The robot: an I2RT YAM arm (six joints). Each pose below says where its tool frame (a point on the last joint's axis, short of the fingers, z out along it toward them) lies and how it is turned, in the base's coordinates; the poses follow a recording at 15 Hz.
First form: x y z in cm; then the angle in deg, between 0 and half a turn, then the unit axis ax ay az.
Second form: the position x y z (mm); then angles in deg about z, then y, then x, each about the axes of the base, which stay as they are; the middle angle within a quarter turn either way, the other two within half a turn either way. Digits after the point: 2 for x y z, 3 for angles.
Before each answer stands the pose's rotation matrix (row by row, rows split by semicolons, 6 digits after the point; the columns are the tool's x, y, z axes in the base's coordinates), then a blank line. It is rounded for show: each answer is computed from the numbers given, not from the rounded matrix.
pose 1, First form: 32.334 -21.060 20.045 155.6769 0.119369 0.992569 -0.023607
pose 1, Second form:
-0.884004 0.236171 0.403435; 0.216724 0.971702 -0.093949; -0.414207 0.004383 -0.910172

323.34 -210.60 200.45 -165.042 23.793 174.107
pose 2, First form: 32.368 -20.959 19.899 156.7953 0.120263 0.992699 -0.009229
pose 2, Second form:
-0.891347 0.232748 0.389011; 0.225476 0.972080 -0.064968; -0.393271 0.029804 -0.918940

323.68 -209.59 198.99 -165.366 22.893 175.956
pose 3, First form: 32.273 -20.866 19.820 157.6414 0.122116 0.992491 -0.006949
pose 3, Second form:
-0.896118 0.235930 0.375913; 0.230643 0.971203 -0.059728; -0.379179 0.033178 -0.924728

322.73 -208.66 198.20 -165.250 22.081 176.304
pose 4, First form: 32.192 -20.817 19.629 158.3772 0.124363 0.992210 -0.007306
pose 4, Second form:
-0.899786 0.240797 0.363871; 0.235413 0.970053 -0.059815; -0.367377 0.031839 -0.929527

321.92 -208.17 196.29 -165.018 21.338 176.318
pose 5, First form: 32.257 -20.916 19.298 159.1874 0.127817 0.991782 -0.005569
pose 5, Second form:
-0.903139 0.247240 0.351015; 0.243283 0.968332 -0.056101; -0.353770 0.034729 -0.934688

322.57 -209.16 192.98 -164.690 20.549 176.565
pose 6, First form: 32.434 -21.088 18.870 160.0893 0.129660 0.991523 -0.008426
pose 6, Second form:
-0.907606 0.252306 0.335548; 0.246567 0.967244 -0.060366; -0.339788 0.027947 -0.940087

324.34 -210.88 188.70 -164.465 19.606 176.326
